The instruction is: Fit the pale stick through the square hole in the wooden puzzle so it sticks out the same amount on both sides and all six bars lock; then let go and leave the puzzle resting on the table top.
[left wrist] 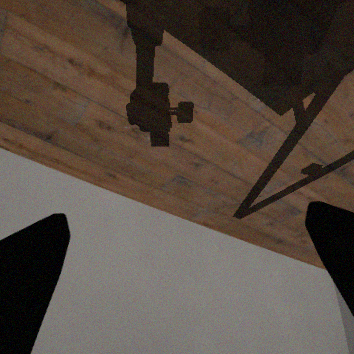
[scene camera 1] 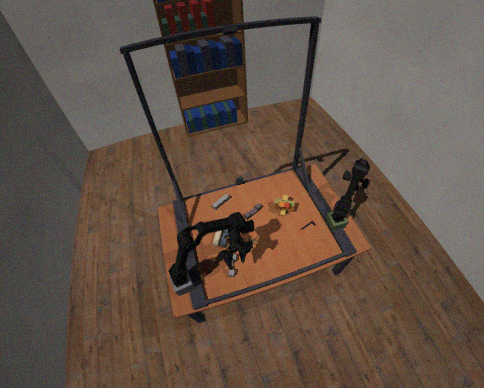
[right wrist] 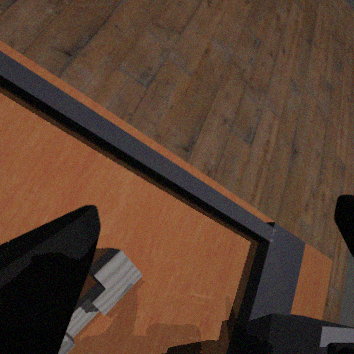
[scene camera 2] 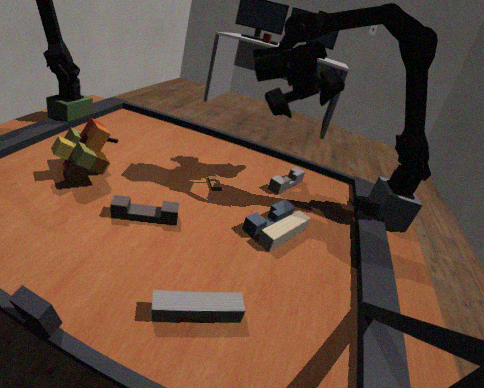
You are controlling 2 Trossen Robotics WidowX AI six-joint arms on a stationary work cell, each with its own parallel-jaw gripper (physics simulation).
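Places are measured from the left arm's base along level axes (x ahead, y left, z up), in millimetres.
Where they show: left gripper, fingertip midpoint: [left wrist: 189, 219]; right gripper, fingertip midpoint: [scene camera 1: 237, 266] [right wrist: 217, 212] [scene camera 2: 305, 110]; left arm's base, origin of the base link: [scene camera 1: 337, 217] [scene camera 2: 69, 97]; right arm's base, origin of the base link: [scene camera 1: 180, 279] [scene camera 2: 400, 190].
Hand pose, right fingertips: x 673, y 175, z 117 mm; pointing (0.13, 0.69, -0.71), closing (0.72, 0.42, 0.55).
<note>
Each offset is from my right fingertips to the top centre of the thing.
The wooden puzzle [scene camera 1: 285, 204] [scene camera 2: 82, 152], a cluster of yellow, green and orange bars, rests tilted on the table; its square hole cannot be made out. A cream stick @(dx +66, dy -284, dz -157 mm) [scene camera 1: 217, 238] [scene camera 2: 286, 230] lies against a blue-grey notched bar @(dx +27, dy -266, dz -157 mm) [scene camera 2: 255, 224]. A light grey plain stick @(dx +0, dy -535, dz -157 mm) [scene camera 1: 221, 201] [scene camera 2: 197, 306] lies apart; which stick is meant is unclear. My left gripper [scene camera 1: 356, 179] [left wrist: 189, 219] is open and empty, beyond the table's right edge. My right gripper [scene camera 1: 235, 258] [scene camera 2: 306, 100] [right wrist: 217, 212] is open and empty, raised above the table, away from the puzzle and both sticks.
A dark notched bar @(dx -187, dy -403, dz -157 mm) [scene camera 1: 253, 211] [scene camera 2: 144, 211] and a light notched bar @(dx +20, dy -77, dz -157 mm) [scene camera 1: 232, 267] [scene camera 2: 286, 181] [right wrist: 117, 282] lie on the table. A black bent rod @(dx -495, dy -200, dz -180 mm) [scene camera 1: 308, 225] lies near the puzzle. Dark rails [scene camera 1: 260, 286] edge the table, with a tall frame [scene camera 1: 306, 95] at the back.
</note>
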